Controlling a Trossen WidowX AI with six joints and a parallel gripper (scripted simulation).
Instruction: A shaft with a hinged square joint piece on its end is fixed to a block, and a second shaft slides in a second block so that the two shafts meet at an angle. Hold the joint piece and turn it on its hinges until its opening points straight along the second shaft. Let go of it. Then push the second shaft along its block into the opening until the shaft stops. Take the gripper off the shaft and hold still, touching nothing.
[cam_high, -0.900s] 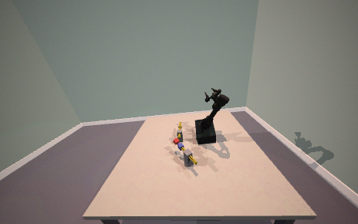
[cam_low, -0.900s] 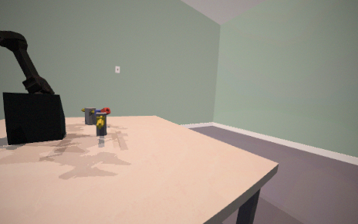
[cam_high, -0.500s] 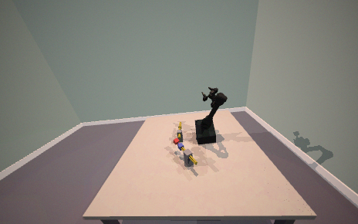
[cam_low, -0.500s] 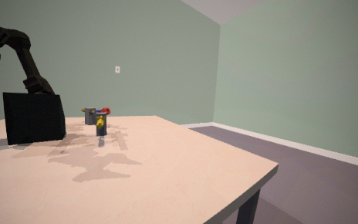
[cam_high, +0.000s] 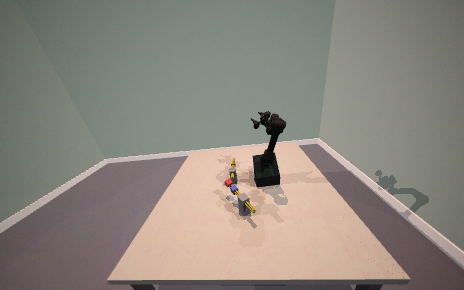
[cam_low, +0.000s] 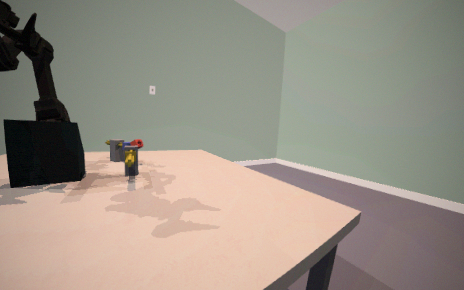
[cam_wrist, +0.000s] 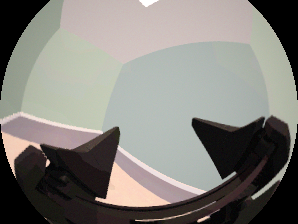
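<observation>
Right now my gripper tip is 200 mm short of the red joint piece, 450 mm to the right of it and 360 mm above it.
</observation>
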